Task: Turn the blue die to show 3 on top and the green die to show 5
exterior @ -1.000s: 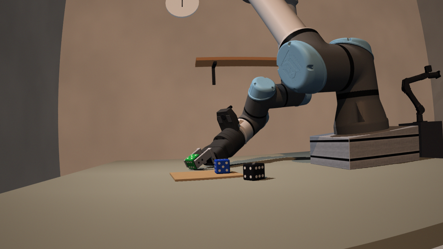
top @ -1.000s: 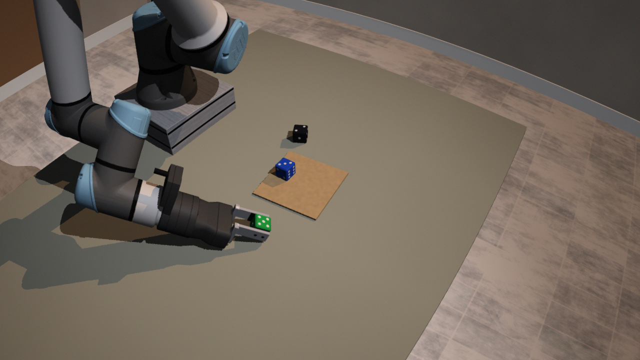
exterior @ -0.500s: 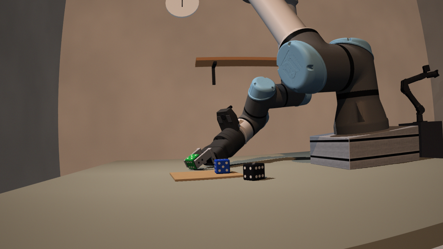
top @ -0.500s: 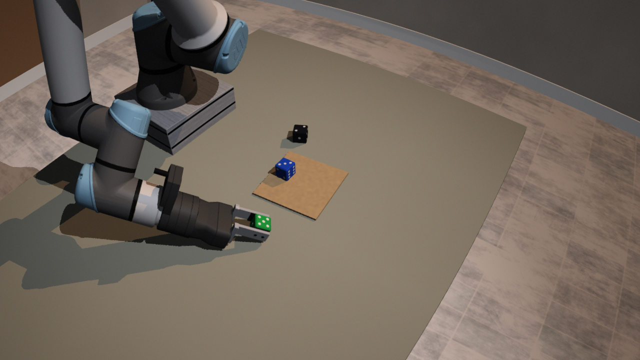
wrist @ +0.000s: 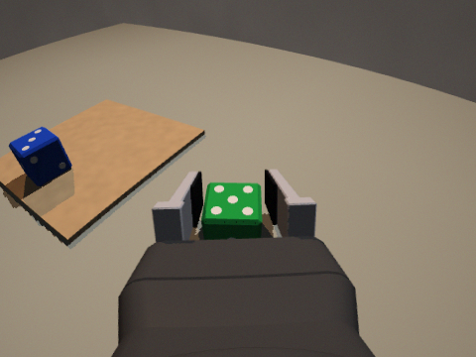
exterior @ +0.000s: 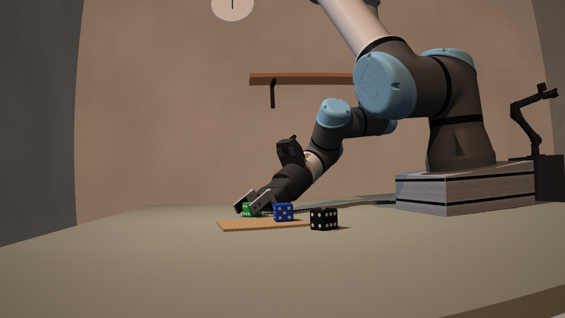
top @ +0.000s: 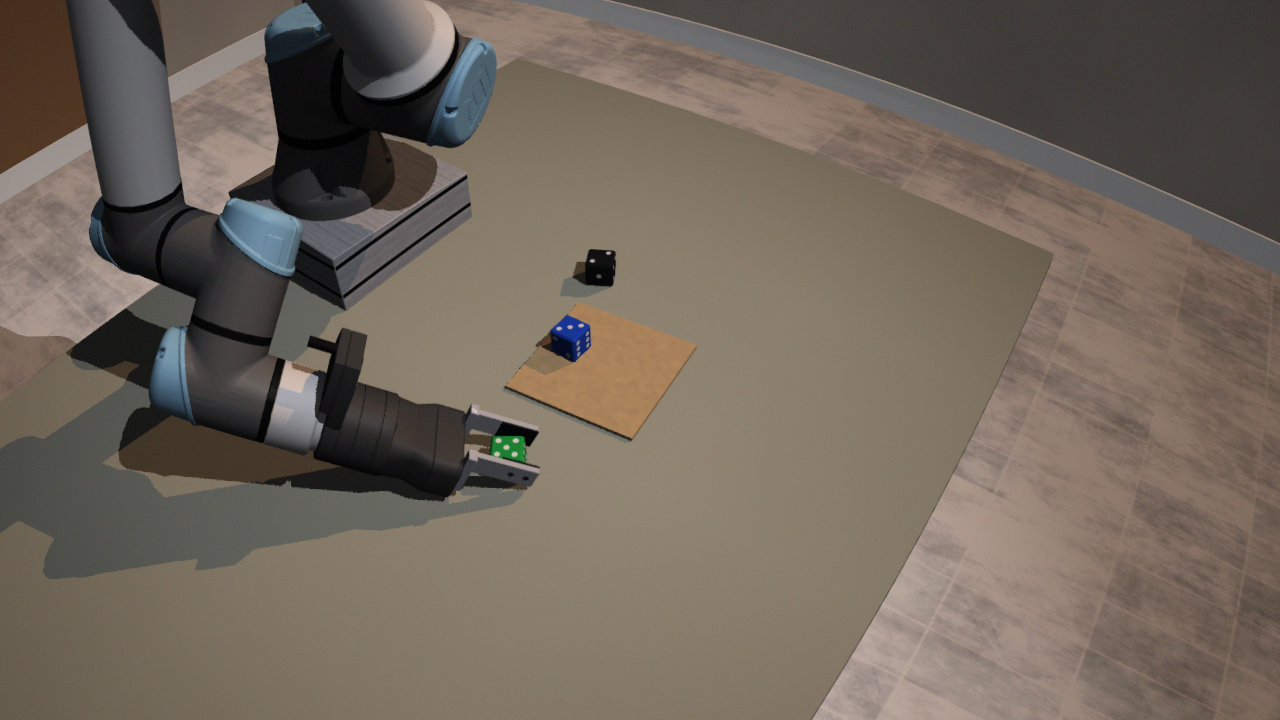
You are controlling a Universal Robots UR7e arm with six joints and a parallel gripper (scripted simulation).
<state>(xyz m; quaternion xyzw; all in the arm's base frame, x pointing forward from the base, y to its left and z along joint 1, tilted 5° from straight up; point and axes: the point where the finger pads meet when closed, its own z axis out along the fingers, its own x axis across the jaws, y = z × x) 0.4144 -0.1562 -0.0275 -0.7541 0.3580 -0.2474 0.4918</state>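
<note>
Now: hand 10 mm past the green die and 10 mm above it. Round my hand: brown mat (150 mm to the left, 20 mm below, 10 mm behind); black die (260 mm to the left, 90 mm behind, 10 mm below); blue die (150 mm to the left, 50 mm behind, 10 mm below).
</note>
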